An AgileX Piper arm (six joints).
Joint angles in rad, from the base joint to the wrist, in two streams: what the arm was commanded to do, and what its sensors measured. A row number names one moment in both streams.
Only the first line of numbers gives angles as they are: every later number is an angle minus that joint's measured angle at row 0.
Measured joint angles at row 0:
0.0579 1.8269 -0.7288 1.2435 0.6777 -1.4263
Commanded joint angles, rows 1 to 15:
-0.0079 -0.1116 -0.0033 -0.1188 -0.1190 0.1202
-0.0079 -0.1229 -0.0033 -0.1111 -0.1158 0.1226
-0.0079 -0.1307 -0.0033 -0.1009 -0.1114 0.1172
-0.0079 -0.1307 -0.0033 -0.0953 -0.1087 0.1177
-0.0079 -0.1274 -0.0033 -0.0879 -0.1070 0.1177
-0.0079 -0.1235 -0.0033 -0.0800 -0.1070 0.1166
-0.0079 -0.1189 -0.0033 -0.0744 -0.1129 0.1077
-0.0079 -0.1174 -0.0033 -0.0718 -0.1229 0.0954
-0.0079 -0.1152 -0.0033 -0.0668 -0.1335 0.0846
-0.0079 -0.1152 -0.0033 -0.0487 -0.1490 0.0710
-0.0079 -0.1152 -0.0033 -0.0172 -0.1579 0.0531
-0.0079 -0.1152 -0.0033 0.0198 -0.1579 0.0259
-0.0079 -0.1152 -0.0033 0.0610 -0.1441 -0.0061
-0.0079 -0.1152 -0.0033 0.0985 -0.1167 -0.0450
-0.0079 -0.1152 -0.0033 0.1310 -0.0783 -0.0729
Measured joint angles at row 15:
-0.0015 -0.1153 0.0000 0.0083 -0.1452 0.0345
